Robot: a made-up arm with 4 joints. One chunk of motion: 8 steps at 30 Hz.
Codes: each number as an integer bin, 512 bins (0 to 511) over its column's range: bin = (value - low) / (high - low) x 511, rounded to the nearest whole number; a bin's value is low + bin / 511 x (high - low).
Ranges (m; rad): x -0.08..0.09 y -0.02..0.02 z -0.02..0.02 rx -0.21..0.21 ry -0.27..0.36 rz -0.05..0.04
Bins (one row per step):
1: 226 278 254 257 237 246
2: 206 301 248 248 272 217
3: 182 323 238 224 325 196
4: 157 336 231 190 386 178
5: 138 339 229 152 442 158
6: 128 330 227 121 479 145
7: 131 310 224 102 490 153
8: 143 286 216 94 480 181
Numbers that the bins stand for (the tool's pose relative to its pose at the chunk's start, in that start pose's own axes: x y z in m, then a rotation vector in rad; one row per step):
1: -0.0048 0.0018 -0.0001 0.0012 0.0222 -0.0067
2: -0.0115 0.0036 -0.0006 -0.0062 0.0653 -0.0118
3: -0.0195 0.0053 -0.0014 -0.0259 0.1307 -0.0155
4: -0.0278 0.0063 -0.0019 -0.0538 0.2059 -0.0186
5: -0.0341 0.0065 -0.0021 -0.0851 0.2749 -0.0222
6: -0.0374 0.0058 -0.0022 -0.1105 0.3205 -0.0245
7: -0.0364 0.0043 -0.0025 -0.1262 0.3341 -0.0231
8: -0.0324 0.0024 -0.0031 -0.1327 0.3218 -0.0181

